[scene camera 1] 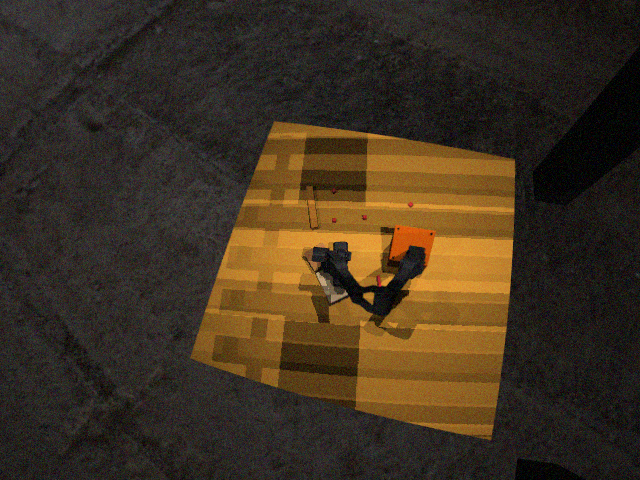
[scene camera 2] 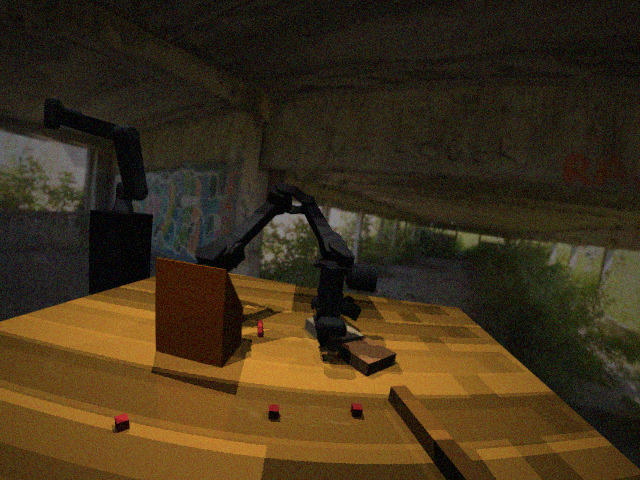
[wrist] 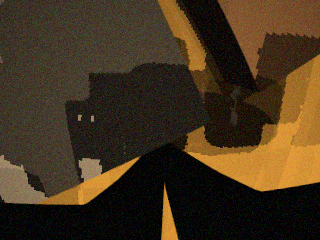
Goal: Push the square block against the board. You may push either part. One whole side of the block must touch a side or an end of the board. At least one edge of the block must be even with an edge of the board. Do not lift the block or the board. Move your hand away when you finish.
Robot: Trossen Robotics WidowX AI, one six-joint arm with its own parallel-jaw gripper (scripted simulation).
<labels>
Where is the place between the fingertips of my gripper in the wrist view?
161,151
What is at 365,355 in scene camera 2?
A square block.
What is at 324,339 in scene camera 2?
My gripper.
</labels>
